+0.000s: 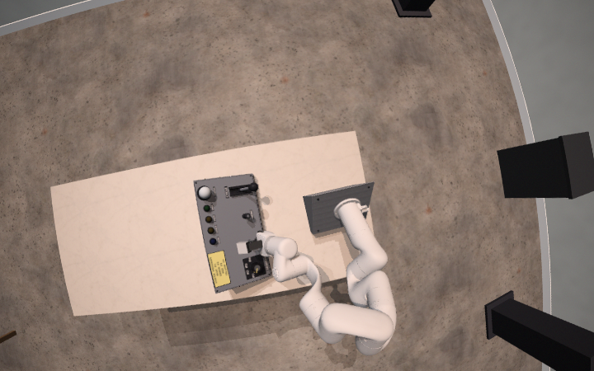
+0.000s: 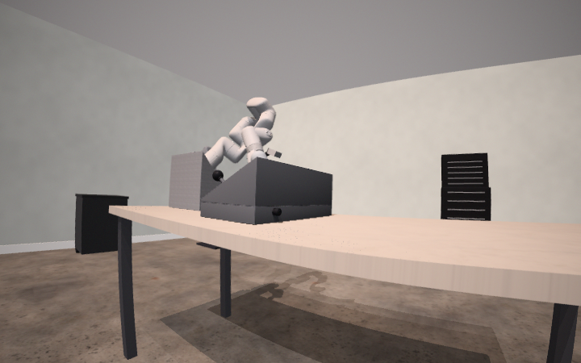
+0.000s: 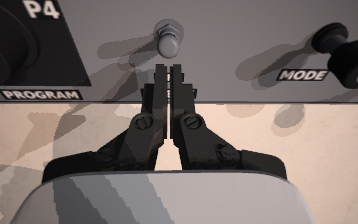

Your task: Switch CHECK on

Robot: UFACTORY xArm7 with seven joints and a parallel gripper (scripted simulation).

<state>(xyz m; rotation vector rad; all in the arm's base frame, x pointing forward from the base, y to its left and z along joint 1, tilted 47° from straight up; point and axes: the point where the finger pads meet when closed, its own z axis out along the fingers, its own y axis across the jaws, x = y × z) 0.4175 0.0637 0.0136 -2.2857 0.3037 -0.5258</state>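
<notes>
The check toggle is 3 cm ahead of my hand and 2 cm below it. Also, from my hand: rotary selector 13 cm to the left, 4 cm ahead, 2 cm below; small black knob 12 cm to the right, 2 cm below, 2 cm ahead; grey console 6 cm to the right, 6 cm ahead, 4 cm below.
</notes>
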